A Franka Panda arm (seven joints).
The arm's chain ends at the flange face. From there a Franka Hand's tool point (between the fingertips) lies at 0.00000 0.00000 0.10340 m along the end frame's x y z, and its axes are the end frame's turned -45 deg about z.
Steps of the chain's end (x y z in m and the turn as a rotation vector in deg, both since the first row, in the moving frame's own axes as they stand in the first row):
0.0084 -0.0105 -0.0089 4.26 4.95 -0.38
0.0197 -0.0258 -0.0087 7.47 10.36 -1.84
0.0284 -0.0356 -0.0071 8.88 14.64 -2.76
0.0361 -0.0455 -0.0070 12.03 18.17 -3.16
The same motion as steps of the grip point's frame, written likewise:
0.0251 -0.0006 -0.0096 -0.49 6.51 -0.38
0.0548 -0.0010 -0.0113 -2.04 12.61 -1.84
0.0750 0.0014 -0.0117 -4.07 16.63 -2.76
0.0955 -0.0001 -0.0144 -4.34 21.35 -3.16

